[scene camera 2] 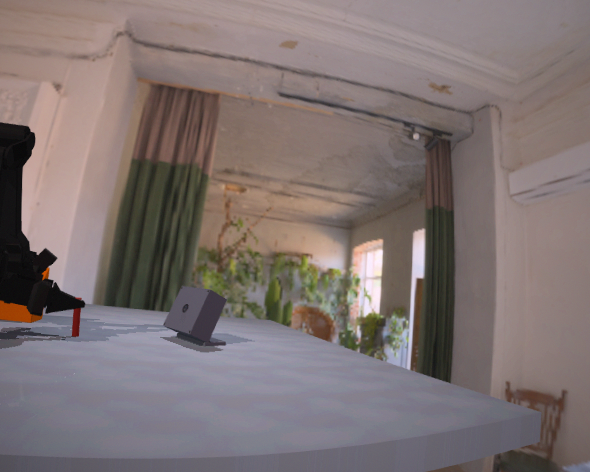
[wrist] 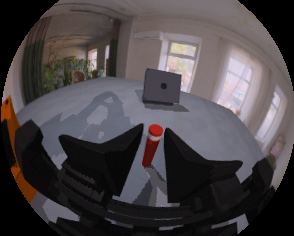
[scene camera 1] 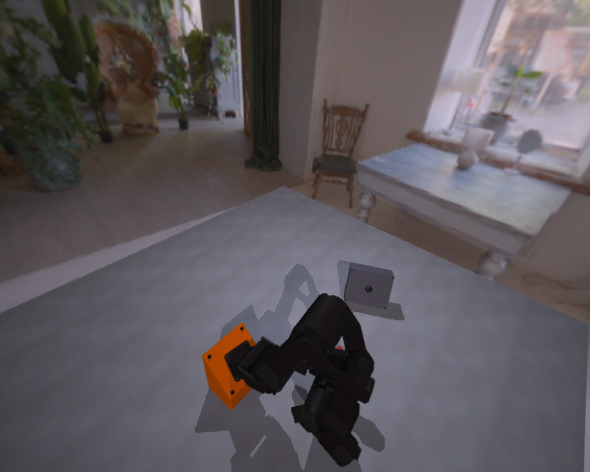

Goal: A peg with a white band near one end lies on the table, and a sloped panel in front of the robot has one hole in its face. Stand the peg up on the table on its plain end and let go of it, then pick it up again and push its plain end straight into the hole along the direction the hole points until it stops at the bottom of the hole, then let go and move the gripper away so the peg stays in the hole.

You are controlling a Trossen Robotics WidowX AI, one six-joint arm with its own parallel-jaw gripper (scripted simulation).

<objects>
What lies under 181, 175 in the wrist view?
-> My gripper.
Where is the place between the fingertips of my gripper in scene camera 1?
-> At 340, 347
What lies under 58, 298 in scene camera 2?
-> My gripper.
</objects>
